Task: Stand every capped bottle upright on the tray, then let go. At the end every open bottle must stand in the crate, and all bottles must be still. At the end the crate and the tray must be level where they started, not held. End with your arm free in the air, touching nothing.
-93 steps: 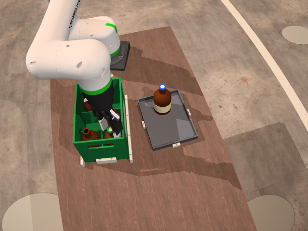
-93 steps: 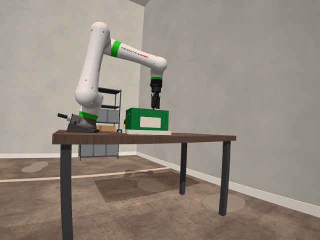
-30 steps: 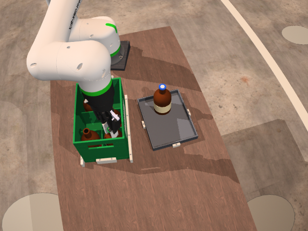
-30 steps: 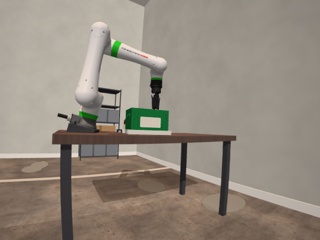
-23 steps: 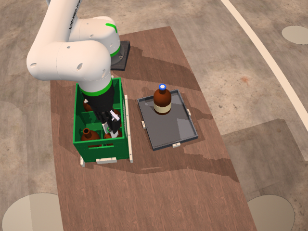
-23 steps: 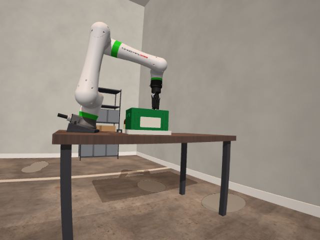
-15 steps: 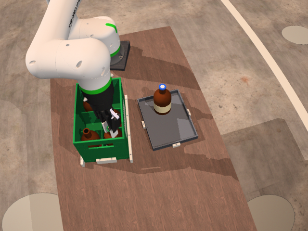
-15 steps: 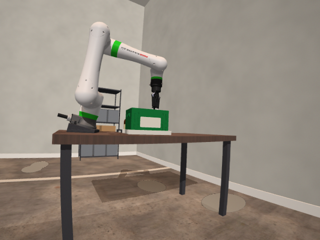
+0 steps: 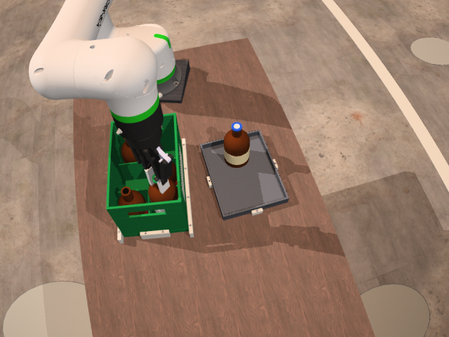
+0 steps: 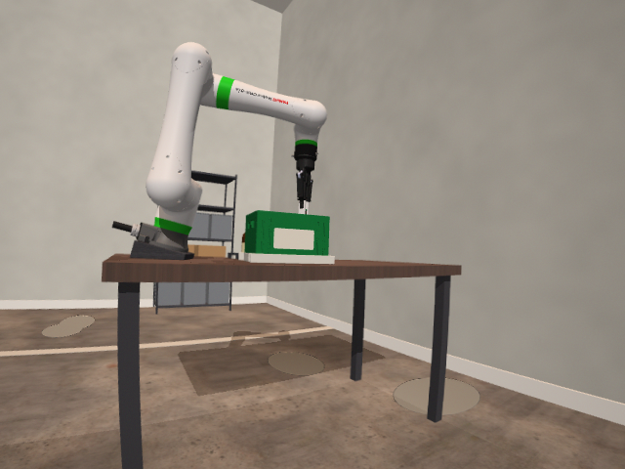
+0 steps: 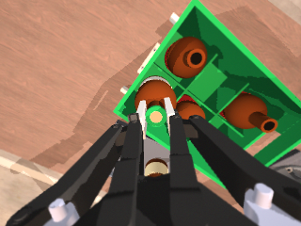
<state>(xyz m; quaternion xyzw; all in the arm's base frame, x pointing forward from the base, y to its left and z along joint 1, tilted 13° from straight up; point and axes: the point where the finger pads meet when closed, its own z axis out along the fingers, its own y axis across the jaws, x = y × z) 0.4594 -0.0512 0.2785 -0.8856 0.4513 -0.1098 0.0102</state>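
Now: the capped brown bottle 8 cm below my hand. Also, from my hand: green crate 13 cm below, 9 cm behind, 3 cm to the right; then grey tray 23 cm to the left, 20 cm below, 7 cm behind.
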